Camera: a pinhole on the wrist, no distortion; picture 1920 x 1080 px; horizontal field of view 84.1 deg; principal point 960.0 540.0 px. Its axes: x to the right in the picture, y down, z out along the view. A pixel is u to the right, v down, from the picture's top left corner.
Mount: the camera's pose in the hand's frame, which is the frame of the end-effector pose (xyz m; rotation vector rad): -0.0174 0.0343 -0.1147 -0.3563 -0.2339 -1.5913
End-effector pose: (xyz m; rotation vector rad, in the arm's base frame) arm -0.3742 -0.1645 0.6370 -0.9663 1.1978 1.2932
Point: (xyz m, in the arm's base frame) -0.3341 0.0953 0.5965
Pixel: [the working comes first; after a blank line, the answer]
In the camera's frame: 0.1854 0.0763 0.3278

1562.1 787.6
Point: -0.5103 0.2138 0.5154
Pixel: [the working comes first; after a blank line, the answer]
In the camera's frame: 0.0509 0.1774 0.4806

1072.8 932.9
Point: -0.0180 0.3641 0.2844
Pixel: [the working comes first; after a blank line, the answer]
In the camera's frame: 0.5696 0.3986 0.4622

outside the picture
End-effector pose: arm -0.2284 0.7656 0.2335 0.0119 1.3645 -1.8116
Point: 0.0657 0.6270 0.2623
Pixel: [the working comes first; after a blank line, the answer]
In the camera's frame: 0.0161 -0.1327 0.3826

1004.7 170.8
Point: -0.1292 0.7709 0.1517
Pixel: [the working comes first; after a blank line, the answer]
In the camera's frame: -0.0394 -0.0245 0.1457

672.0 361.1
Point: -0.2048 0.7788 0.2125
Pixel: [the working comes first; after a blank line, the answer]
In the camera's frame: 0.0425 -0.0030 0.0977

1423.0 507.6
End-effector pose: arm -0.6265 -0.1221 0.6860 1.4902 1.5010 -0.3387
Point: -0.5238 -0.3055 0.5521
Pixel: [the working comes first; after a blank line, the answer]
In the camera's frame: 0.1685 0.0040 0.3257

1510.5 553.1
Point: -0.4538 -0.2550 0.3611
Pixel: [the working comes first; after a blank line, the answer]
In the camera's frame: 0.2014 0.1882 0.4201

1470.1 1016.8
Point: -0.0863 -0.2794 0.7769
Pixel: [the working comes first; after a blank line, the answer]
In the camera's frame: -0.2627 -0.0907 0.5442

446.1 362.7
